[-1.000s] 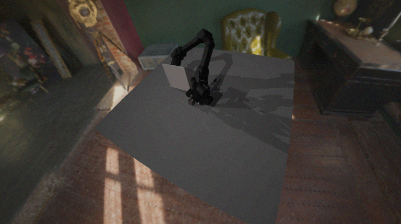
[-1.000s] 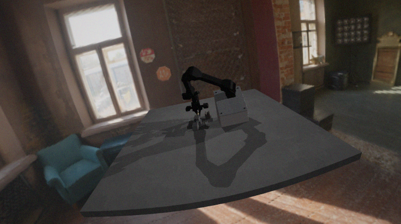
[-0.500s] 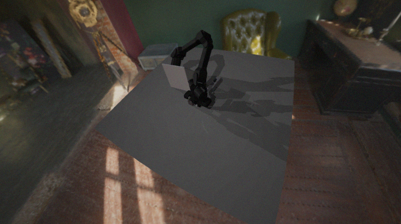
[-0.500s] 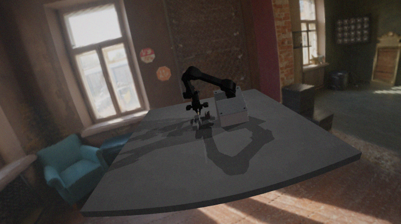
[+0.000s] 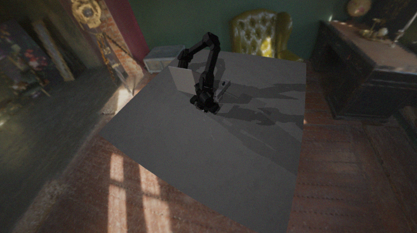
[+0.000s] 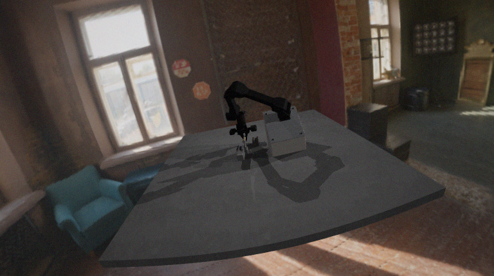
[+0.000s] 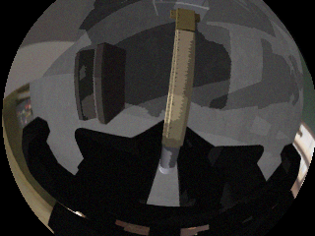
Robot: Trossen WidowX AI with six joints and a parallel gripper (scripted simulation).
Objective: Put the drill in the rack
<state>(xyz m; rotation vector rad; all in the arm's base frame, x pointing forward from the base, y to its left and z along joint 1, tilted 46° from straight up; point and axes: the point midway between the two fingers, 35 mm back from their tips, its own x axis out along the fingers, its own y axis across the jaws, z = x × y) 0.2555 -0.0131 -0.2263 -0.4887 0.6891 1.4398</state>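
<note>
The drill is 1 cm ahead of my gripper tip, 4 cm to the left of it and 3 cm above it. From my gripper tip the other things lie so: light-grey slotted block: 3 cm ahead, 20 cm to the left, 2 cm above; then dark ribbed block: 7 cm behind, 5 cm to the left.
</note>
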